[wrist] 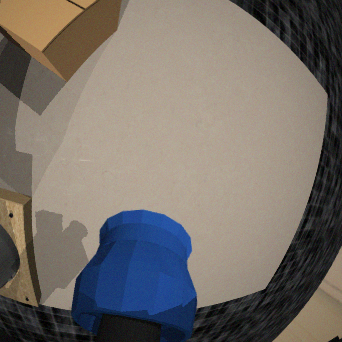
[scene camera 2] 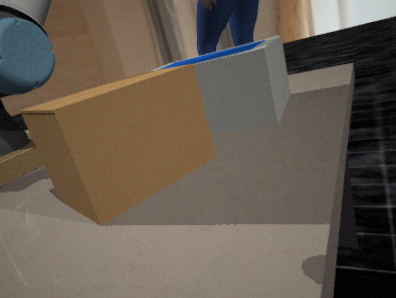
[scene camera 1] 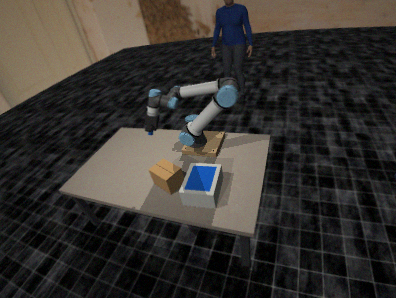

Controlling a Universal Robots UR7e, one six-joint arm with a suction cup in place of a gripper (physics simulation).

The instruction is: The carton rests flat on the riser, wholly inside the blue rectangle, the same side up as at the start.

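Where they show: end effector, tool point: (wrist: 144, 248) (scene camera 1: 150, 134); arm's base, origin of the base link: (scene camera 1: 197, 141).
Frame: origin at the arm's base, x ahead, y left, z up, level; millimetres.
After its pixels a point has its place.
Observation:
A brown carton (scene camera 1: 167, 176) @(x 467, y -105, z 88 mm) (scene camera 2: 135, 145) @(x 439, y -198, z 22 mm) (wrist: 40, 25) @(x 326, y -172, z 88 mm) stands on the table, turned at an angle to the riser, its seamed face up. The grey-white riser (scene camera 1: 199, 198) @(x 598, y 105, z 40 mm) (scene camera 2: 242, 95) @(x 539, y -5, z 15 mm) is close beside it, on the right in scene camera 1. The carton hides part of the riser in scene camera 2. The filled blue rectangle (scene camera 1: 201, 178) @(x 479, y 107, z 78 mm) (scene camera 2: 220, 53) @(x 498, y 107, z 78 mm) lies on the riser's top and bears nothing. My blue suction cup (scene camera 1: 150, 133) (wrist: 144, 219) points down, high above the table, well apart from the carton and further back. It holds nothing.
The table (scene camera 1: 110, 162) @(x 162, y -722, z -43 mm) (scene camera 2: 200, 262) @(x 529, y -321, z -42 mm) (wrist: 200, 125) @(x 232, y -431, z -42 mm) carries the arm's wooden base board (scene camera 1: 199, 151) @(x 116, y 31, z -6 mm) (scene camera 2: 20, 167) @(x 108, y -48, z -26 mm) (wrist: 21, 240) @(x 25, y -93, z 0 mm) behind the riser. A person (scene camera 1: 233, 25) (scene camera 2: 227, 30) stands beyond the table. The arm's blue joint cap (scene camera 2: 25, 55) @(x 202, y -28, z 159 mm) shows at the upper left.

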